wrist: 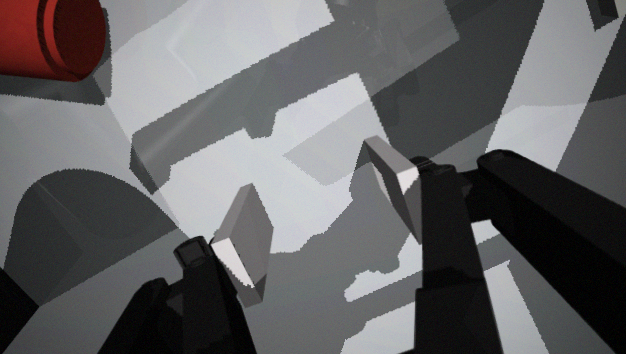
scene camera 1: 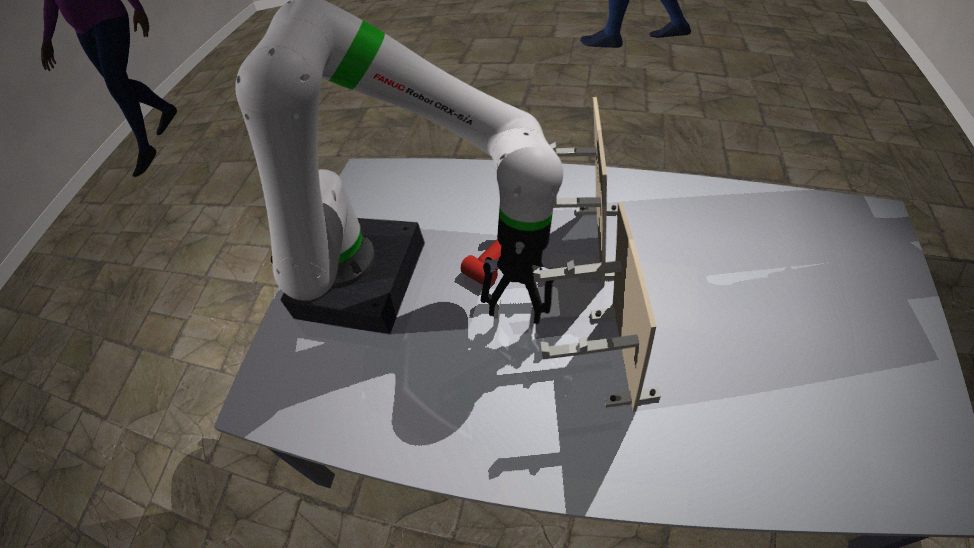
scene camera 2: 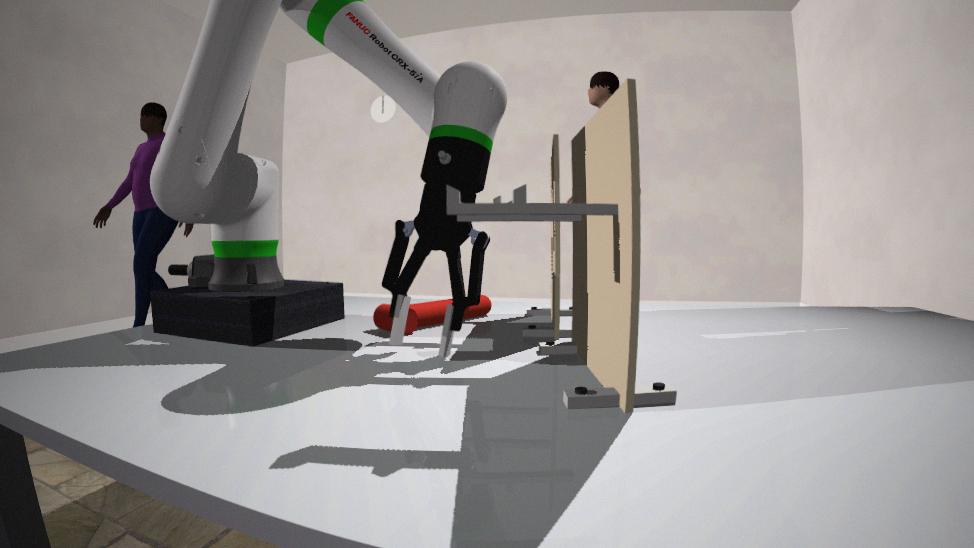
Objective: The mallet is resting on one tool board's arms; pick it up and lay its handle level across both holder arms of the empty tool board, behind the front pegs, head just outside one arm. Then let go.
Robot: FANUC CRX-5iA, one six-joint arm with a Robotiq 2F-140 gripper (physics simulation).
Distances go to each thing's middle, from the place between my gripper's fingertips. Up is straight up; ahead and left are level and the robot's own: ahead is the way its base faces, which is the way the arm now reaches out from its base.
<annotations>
I see the red mallet (scene camera 2: 428,313) 2 cm behind my hand, 23 cm to the left of it and 2 cm above it.
</annotations>
